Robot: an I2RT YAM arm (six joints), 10 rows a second.
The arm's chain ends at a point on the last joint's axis. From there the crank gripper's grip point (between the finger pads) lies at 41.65 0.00 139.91 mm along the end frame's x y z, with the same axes.
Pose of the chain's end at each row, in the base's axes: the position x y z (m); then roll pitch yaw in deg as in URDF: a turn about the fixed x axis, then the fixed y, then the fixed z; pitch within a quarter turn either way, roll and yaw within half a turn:
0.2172, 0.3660, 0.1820, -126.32, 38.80, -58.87
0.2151, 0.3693, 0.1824, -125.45, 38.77, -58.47
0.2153, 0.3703, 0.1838, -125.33, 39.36, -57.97
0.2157, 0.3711, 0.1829, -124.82, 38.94, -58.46
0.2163, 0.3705, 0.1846, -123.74, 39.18, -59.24
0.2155, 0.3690, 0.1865, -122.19, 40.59, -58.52
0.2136, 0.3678, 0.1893, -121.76, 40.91, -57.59
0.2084, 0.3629, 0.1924, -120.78, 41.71, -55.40
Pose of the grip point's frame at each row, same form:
0.3036, 0.4409, 0.0913, -126.32, 38.80, -58.87
0.3027, 0.4445, 0.0931, -125.45, 38.77, -58.47
0.3019, 0.4470, 0.0948, -125.33, 39.36, -57.97
0.3043, 0.4464, 0.0946, -124.82, 38.94, -58.46
0.3077, 0.4444, 0.0980, -123.74, 39.18, -59.24
0.3077, 0.4452, 0.1028, -122.19, 40.59, -58.52
0.3051, 0.4457, 0.1064, -121.76, 40.91, -57.59
0.2979, 0.4448, 0.1112, -120.78, 41.71, -55.40

